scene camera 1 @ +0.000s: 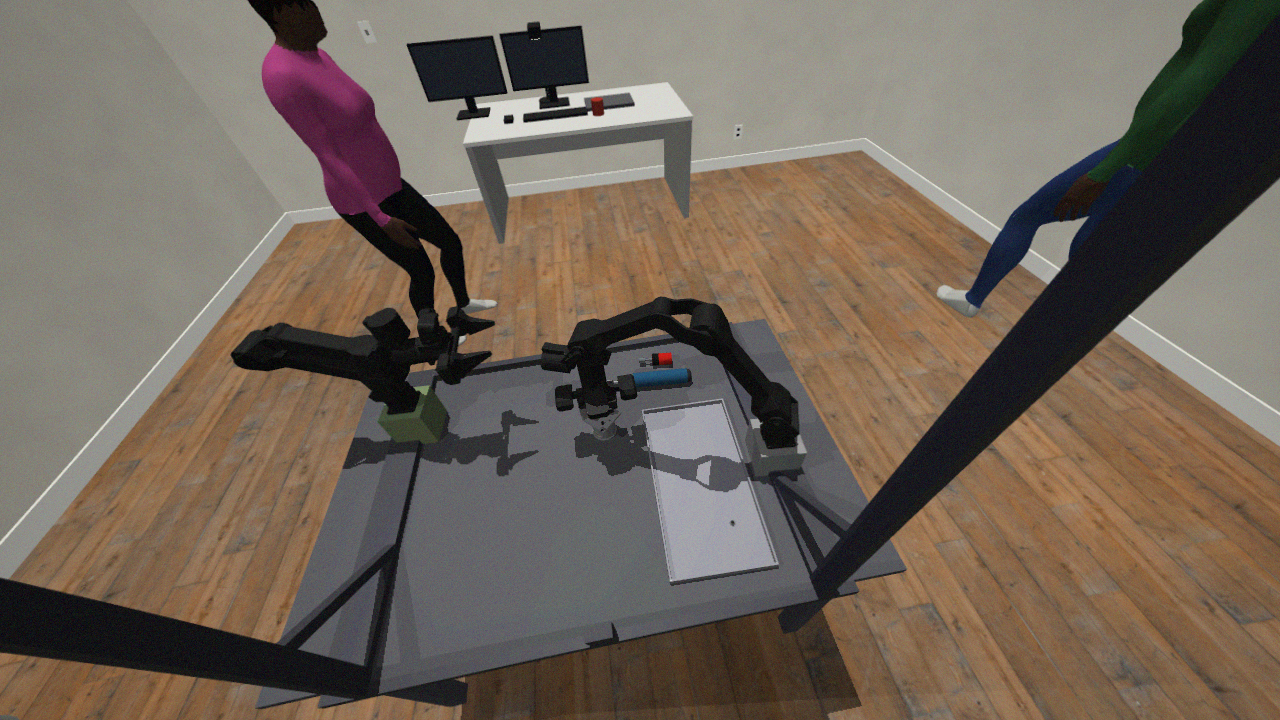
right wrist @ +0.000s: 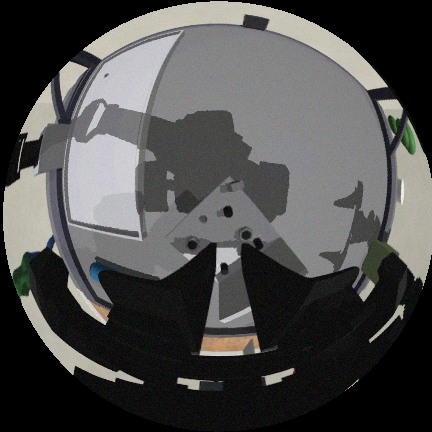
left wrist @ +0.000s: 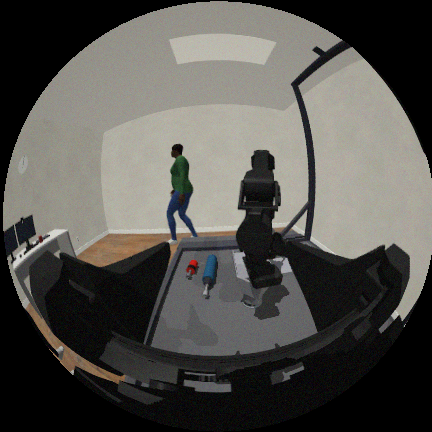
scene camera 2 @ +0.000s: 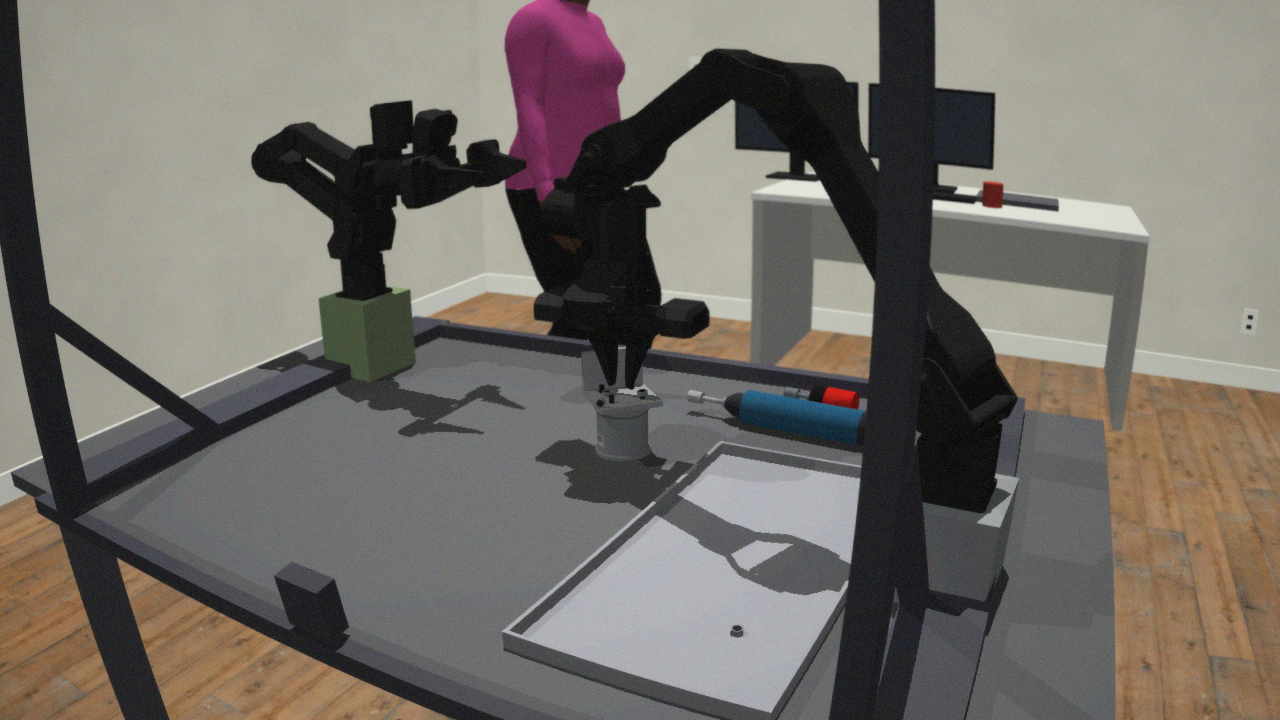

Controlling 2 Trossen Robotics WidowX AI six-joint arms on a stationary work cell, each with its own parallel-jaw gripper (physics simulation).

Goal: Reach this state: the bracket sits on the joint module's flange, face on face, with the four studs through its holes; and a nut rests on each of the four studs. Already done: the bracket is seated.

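Frame: origin at the left arm's base, x ahead, y left, z up, level; metres.
Where they show: left gripper, fingertip midpoint: (scene camera 1: 492, 337) (left wrist: 229, 248) (scene camera 2: 505, 170); right gripper, fingertip midpoint: (right wrist: 228, 248) (scene camera 2: 620, 386); left arm's base at its link origin: (scene camera 1: 404, 403) (scene camera 2: 364, 293); right arm's base at its link origin: (scene camera 1: 777, 435) (scene camera 2: 955, 490).
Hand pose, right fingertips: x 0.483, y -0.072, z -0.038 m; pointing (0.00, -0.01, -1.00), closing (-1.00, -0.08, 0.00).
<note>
Things, the pixels of their top centre, and the offset from my right fingertips.
- loose nut at its top centre: (scene camera 2: 737, 627) (scene camera 1: 732, 522) (right wrist: 105, 74) 0.269 m ahead, 0.277 m right, 0.067 m down
- white tray at its top centre: (scene camera 2: 740, 545) (right wrist: 97, 107) (scene camera 1: 700, 475) (left wrist: 280, 257) 0.221 m ahead, 0.166 m right, 0.060 m down
- blue tool at its top centre: (scene camera 2: 778, 396) (scene camera 1: 648, 374) (left wrist: 208, 268) 0.133 m ahead, 0.140 m left, 0.035 m down
- red tool at its top centre: (scene camera 2: 820, 386) (scene camera 1: 654, 355) (left wrist: 190, 265) 0.161 m ahead, 0.215 m left, 0.042 m down
The bracket (scene camera 2: 635, 405) (right wrist: 219, 230) lies on top of the grey joint module (scene camera 1: 606, 429) (scene camera 2: 623, 438), its plate turned with a corner pointing outward. Several dark studs or nuts show on the plate; two look like hex nuts in the right wrist view. Whether the plate lies flat on the flange I cannot tell. A loose nut (scene camera 1: 732, 522) (scene camera 2: 736, 631) (right wrist: 106, 75) lies in the tray. My right gripper (scene camera 2: 622, 386) (right wrist: 228, 248) points down at the bracket, empty, its fingertips slightly apart and close above the plate. My left gripper (scene camera 1: 492, 339) (left wrist: 229, 248) is wide open and empty, high above the table.
The white tray (scene camera 1: 689, 510) (right wrist: 120, 185) lies beside the right arm's base. A blue tool (scene camera 1: 662, 377) (scene camera 2: 801, 418) (left wrist: 210, 270) and a red tool (scene camera 1: 663, 359) (scene camera 2: 839, 396) (left wrist: 192, 266) lie near the far table edge. Dark frame posts stand at the table's corners.
</note>
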